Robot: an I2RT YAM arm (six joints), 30 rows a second.
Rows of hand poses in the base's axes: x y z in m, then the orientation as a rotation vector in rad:
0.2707, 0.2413, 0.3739, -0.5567, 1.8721, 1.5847
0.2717, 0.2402, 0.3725, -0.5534, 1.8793, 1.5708
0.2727, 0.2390, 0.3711, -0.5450, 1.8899, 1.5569
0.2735, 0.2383, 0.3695, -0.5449, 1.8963, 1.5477
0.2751, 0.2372, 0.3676, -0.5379, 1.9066, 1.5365
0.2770, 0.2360, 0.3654, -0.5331, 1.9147, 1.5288
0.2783, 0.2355, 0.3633, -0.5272, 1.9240, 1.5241
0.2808, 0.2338, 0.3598, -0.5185, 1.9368, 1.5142
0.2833, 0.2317, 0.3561, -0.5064, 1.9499, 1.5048
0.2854, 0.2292, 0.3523, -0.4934, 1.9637, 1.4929
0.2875, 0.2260, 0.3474, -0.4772, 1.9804, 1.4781
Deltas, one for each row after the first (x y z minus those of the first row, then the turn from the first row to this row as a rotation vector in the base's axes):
0.0010, -0.0011, -0.0014, -0.0093, -0.0014, -0.0081
0.0020, -0.0023, -0.0028, -0.0191, 0.0013, -0.0188
0.0028, -0.0030, -0.0044, -0.0268, 0.0008, -0.0225
0.0044, -0.0041, -0.0063, -0.0358, 0.0043, -0.0308
0.0063, -0.0053, -0.0085, -0.0425, 0.0074, -0.0362
0.0076, -0.0058, -0.0106, -0.0484, 0.0132, -0.0405
0.0101, -0.0075, -0.0141, -0.0578, 0.0197, -0.0485
0.0126, -0.0096, -0.0178, -0.0663, 0.0279, -0.0583
0.0147, -0.0121, -0.0216, -0.0761, 0.0357, -0.0697
0.0168, -0.0153, -0.0265, -0.0880, 0.0453, -0.0839

